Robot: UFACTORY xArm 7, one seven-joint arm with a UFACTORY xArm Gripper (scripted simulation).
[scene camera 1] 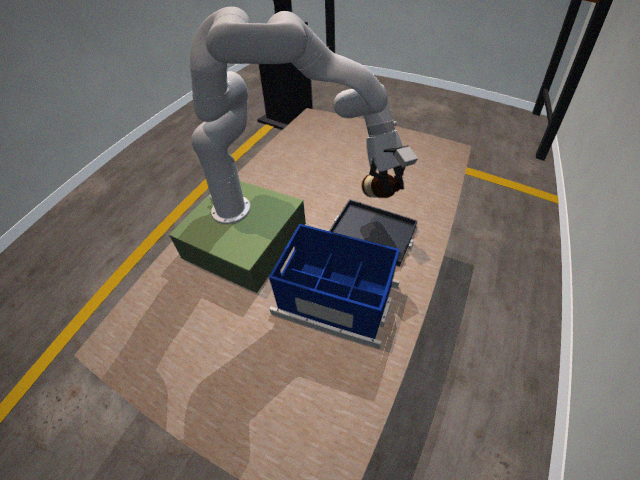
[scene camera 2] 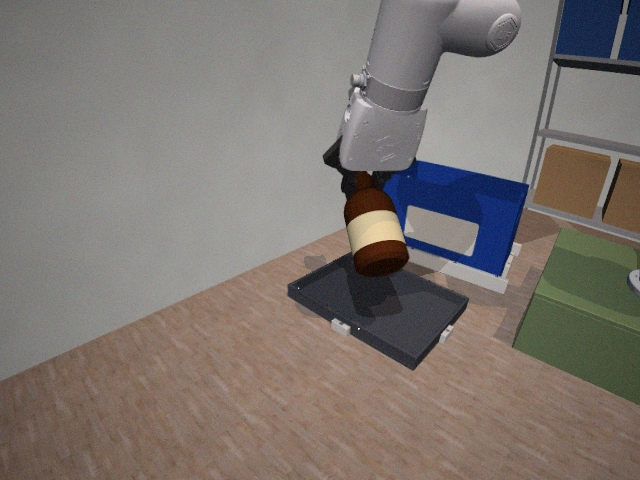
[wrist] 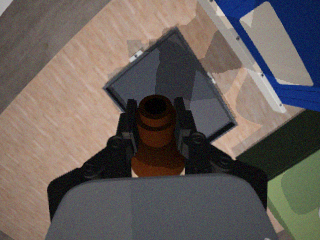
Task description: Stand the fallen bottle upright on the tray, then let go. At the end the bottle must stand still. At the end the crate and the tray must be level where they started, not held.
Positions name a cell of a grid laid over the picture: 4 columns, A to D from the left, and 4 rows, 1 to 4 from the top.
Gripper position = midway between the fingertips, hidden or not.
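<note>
My gripper (scene camera 1: C2) is visible, and the wrist view shows the gripper (wrist: B2) too. The dark grey tray (scene camera 2: C3) appears also as the tray (scene camera 1: C2) and, in the wrist view, the tray (wrist: C2). A brown bottle (scene camera 2: C3) is visible, with the wrist view giving the bottle (wrist: B3) as well. Scene camera 1 shows a blue crate (scene camera 1: C3).
</note>
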